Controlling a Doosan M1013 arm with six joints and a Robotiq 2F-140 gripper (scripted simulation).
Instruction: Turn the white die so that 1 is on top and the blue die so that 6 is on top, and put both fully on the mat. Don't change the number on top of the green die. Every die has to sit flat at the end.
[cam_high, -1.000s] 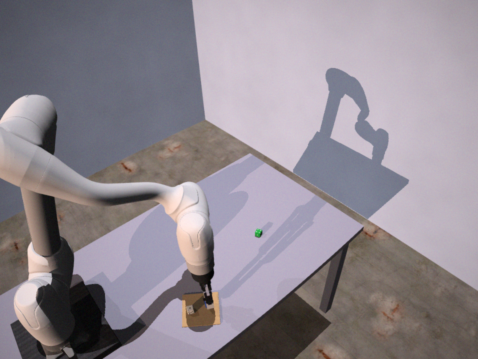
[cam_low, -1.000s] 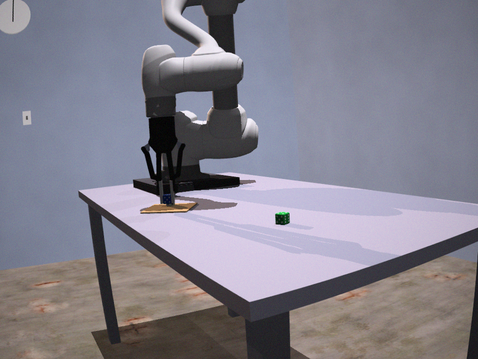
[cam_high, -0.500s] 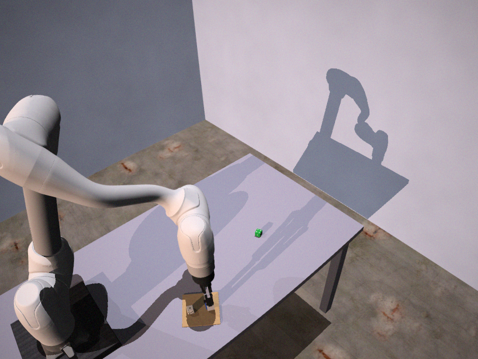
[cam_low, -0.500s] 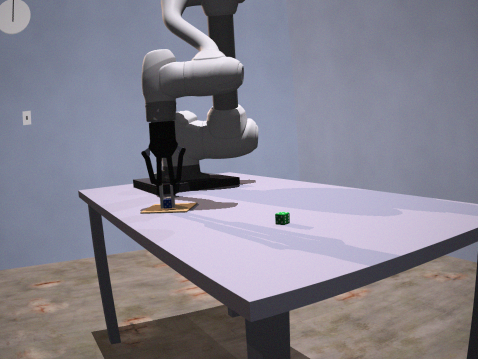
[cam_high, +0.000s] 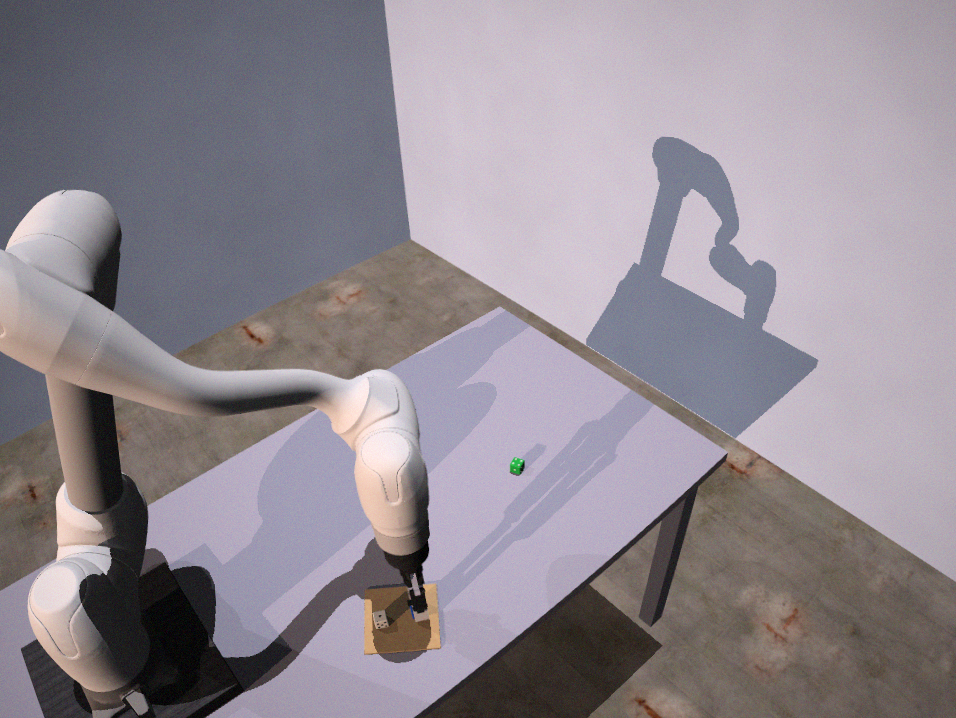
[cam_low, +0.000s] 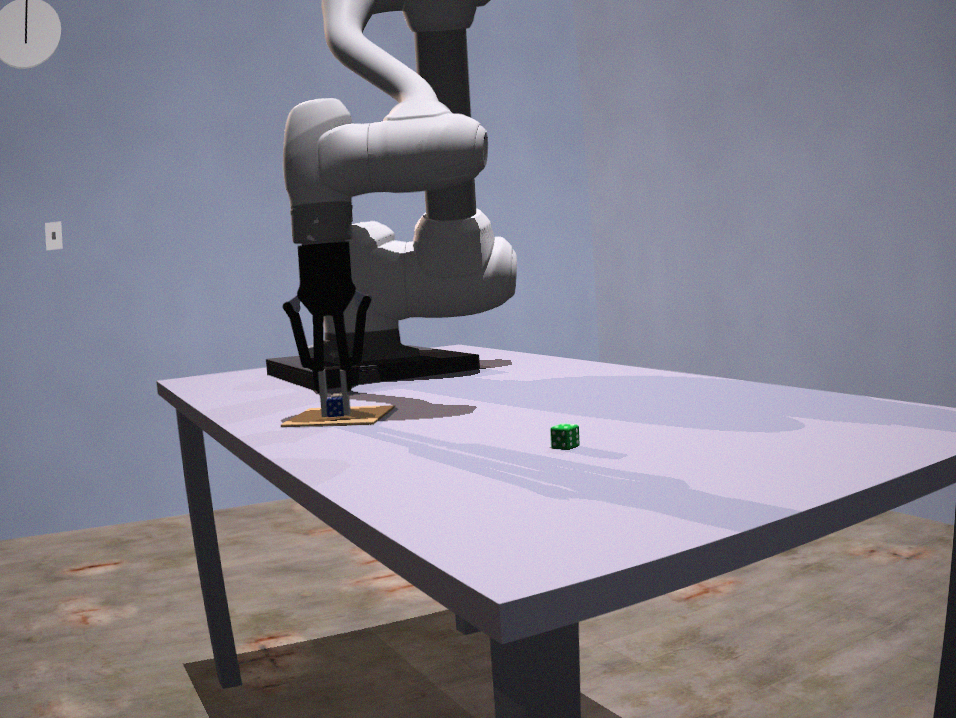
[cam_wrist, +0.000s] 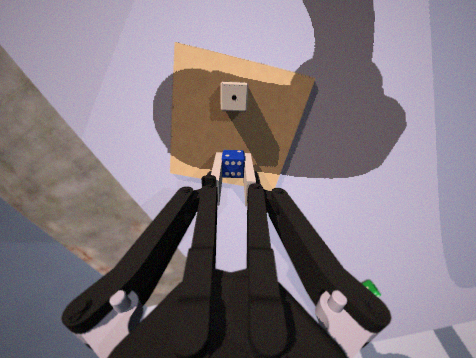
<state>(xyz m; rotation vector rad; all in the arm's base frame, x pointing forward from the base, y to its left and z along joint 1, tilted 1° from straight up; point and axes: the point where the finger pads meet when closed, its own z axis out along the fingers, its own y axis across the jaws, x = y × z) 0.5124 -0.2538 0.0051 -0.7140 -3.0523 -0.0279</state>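
Now: the blue die 2 cm below my hand. Round my hand: green die 38 cm ahead, 14 cm to the left, 3 cm below; then white die 7 cm behind, 3 cm to the left, 3 cm below; then tan mat 3 cm behind, 2 cm to the left, 4 cm below.
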